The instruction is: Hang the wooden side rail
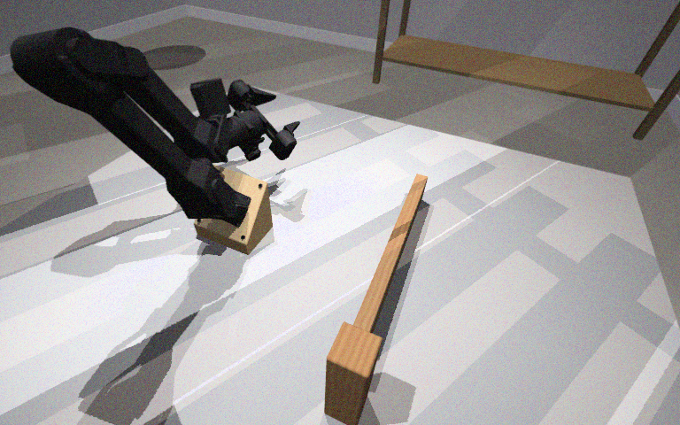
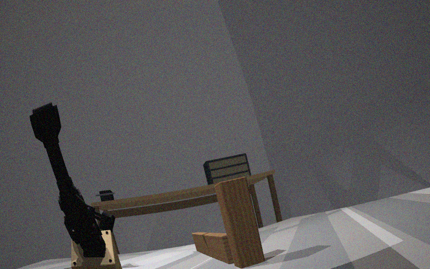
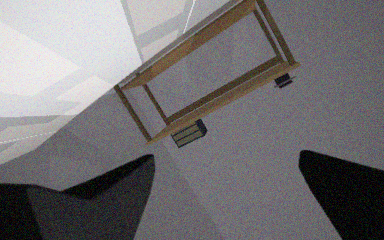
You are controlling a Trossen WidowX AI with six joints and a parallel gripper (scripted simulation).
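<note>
The wooden headboard post lies 38 cm ahead of my gripper tip, 44 cm to the right of it and 10 cm below it.
</note>
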